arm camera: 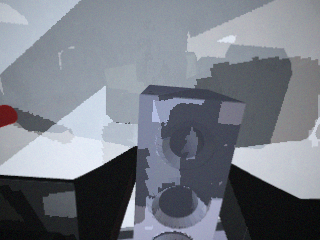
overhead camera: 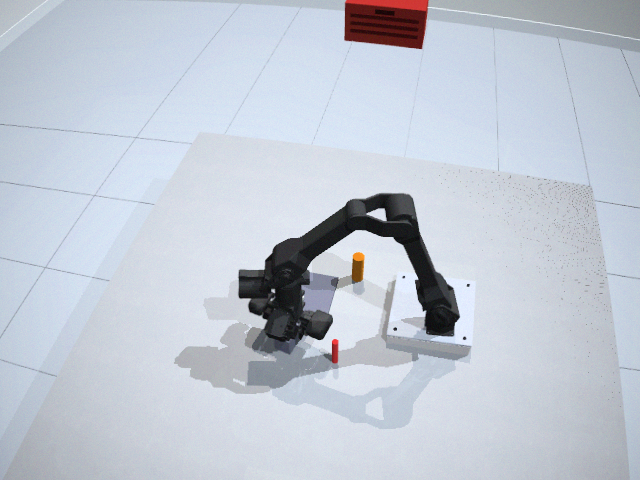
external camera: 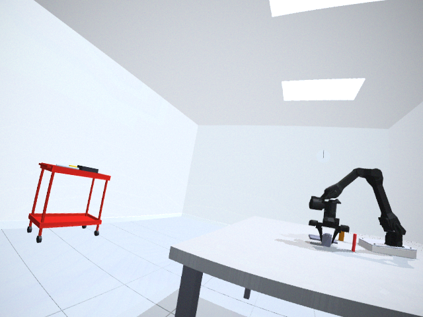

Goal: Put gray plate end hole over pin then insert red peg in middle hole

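Now: the square base 1 cm behind my gripper tip and 12 cm to the right of it. Also, from my gripper tip: orange cylinder: 13 cm behind, 20 cm to the right, 3 cm above; then red peg: 11 cm behind, 5 cm to the left, 3 cm above; then gray plate: 3 cm above.
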